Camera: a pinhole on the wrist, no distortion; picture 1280 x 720 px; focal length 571.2 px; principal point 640.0 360.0 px. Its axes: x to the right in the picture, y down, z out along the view. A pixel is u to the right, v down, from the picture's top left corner.
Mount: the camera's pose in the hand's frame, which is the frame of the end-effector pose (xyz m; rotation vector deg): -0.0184 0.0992 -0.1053 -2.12 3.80 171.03
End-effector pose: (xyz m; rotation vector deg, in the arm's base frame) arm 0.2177 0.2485 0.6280 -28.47 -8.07 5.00
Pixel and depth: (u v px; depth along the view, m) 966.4 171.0 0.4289
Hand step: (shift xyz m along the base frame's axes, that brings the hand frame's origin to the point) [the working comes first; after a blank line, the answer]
In the camera's frame: 0.2451 -0.1419 0.4289

-0.3070 0.3762 0.0991
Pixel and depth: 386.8 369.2 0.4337
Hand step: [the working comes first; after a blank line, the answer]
In the camera's frame: -0.1922 0.0070 0.4337

0.1030 0.2475 0.2686
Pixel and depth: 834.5 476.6 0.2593
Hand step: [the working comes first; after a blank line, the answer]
In the camera's frame: 0.0883 0.0529 0.2593

-0.1452 0.1214 0.0851
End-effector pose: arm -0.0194 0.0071 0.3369 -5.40 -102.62 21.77
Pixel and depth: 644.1 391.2 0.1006
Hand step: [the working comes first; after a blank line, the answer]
In the camera's frame: 0.0007 0.0055 0.1006

-0.0034 0.0880 -0.0496
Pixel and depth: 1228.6 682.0 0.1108
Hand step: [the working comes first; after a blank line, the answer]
In the camera's frame: 0.1142 0.0625 0.1108

0.0239 0.0181 -0.1525
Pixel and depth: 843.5 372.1 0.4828
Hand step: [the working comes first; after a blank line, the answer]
In the camera's frame: 0.1720 0.0102 0.4828

-0.3240 0.0008 -0.3046
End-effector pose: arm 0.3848 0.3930 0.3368 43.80 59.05 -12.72
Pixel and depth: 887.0 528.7 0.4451
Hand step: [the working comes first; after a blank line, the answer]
In the camera's frame: 0.1925 0.1315 0.4451

0.1204 -0.2536 0.3059
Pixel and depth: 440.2 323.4 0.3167
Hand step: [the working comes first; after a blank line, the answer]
In the camera's frame: -0.1108 -0.0203 0.3167

0.2514 -0.0417 0.0425
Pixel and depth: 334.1 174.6 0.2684
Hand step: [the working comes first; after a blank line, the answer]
In the camera's frame: -0.1437 -0.0871 0.2684

0.2693 0.0420 0.0187
